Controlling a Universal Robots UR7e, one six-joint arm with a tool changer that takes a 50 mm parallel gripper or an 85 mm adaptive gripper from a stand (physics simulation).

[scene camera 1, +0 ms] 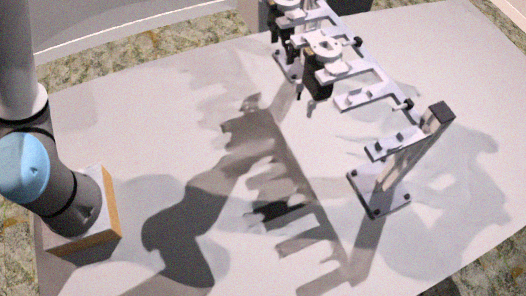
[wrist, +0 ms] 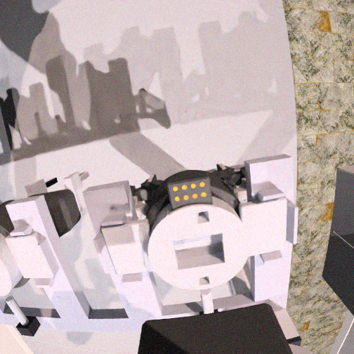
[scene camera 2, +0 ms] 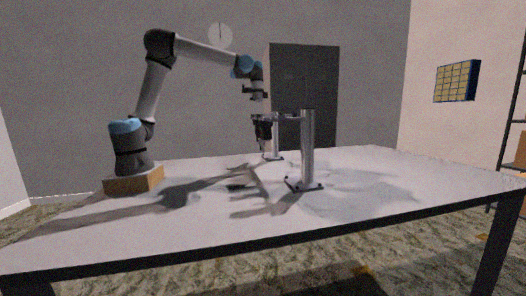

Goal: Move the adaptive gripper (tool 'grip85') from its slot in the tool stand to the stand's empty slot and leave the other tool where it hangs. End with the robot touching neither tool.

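Seen in the pictures: hand, its tool point: point(scene camera 2: 257, 100); arm's base, origin of its link: point(scene camera 1: 73, 205) point(scene camera 2: 136, 170).
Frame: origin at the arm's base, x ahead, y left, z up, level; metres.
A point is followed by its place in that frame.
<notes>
The adaptive gripper point(scene camera 1: 286, 39) point(wrist: 187, 182) hangs in the stand's far end slot, its white round plate point(wrist: 160, 250) uncovered on top and its dark linkage fingers spread to either side. The arm's bare tool flange point(scene camera 2: 256, 95) {y 0.214, x 0.590, z 0.334 m} is above the stand, apart from both tools. The parallel gripper point(scene camera 1: 317, 77) point(scene camera 2: 263, 131) point(wrist: 65, 212) hangs in the middle slot, with a dark body and silver fingers. The stand's empty slot is at the near end, beside the near fork arm point(scene camera 1: 392, 143) {y -0.170, x 0.635, z 0.211 m}. In scene camera 2 the adaptive gripper is largely hidden behind the parallel gripper.
The tool stand point(scene camera 1: 442, 112) {y -0.159, x 0.742, z 0.245 m} point(scene camera 2: 307, 150) {y -0.178, x 0.738, z 0.079 m} point(wrist: 272, 175) has a post at each end, a rail with knobs and several fork arms. The robot base stands on a wooden block point(scene camera 1: 111, 205) {y -0.012, x 0.082, z -0.032 m} point(scene camera 2: 150, 181) {y -0.063, x 0.084, z -0.036 m} across the table point(scene camera 1: 150, 80) {y 0.382, x 0.232, z -0.071 m} point(scene camera 2: 200, 225) {y -0.361, x 0.346, z -0.071 m}. A dark cabinet point(scene camera 2: 305, 95) is behind.
</notes>
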